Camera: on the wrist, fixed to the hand. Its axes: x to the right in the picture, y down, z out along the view.
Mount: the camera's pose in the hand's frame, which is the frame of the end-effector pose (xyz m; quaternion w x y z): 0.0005 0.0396 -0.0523 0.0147 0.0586 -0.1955 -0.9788
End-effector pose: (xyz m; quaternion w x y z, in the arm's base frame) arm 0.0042 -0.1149 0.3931 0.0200 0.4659 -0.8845 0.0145
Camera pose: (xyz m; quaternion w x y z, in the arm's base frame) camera -0.0276 -0.0906 0.4451 0.1857 -0.8766 -0.4400 0.0586
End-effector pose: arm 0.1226 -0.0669 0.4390 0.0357 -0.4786 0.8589 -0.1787
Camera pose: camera 0.0781 -0.0341 0.4744 0.0216 -0.8806 -0.4733 0.0057
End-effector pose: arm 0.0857 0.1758 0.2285 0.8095 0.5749 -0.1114 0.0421
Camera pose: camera 0.0853 0.2382 0.2487 0.0024 -0.1732 -0.4053 0.8976
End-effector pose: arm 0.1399 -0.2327 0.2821 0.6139 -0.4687 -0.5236 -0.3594
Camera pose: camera 0.1929 -0.2705 0.2741 0.4177 -0.4714 0.6076 0.4839
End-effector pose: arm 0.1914 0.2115 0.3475 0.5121 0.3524 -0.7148 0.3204
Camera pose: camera 0.1848 0.2759 0.3583 0.1607 0.7975 0.2531 -0.5236
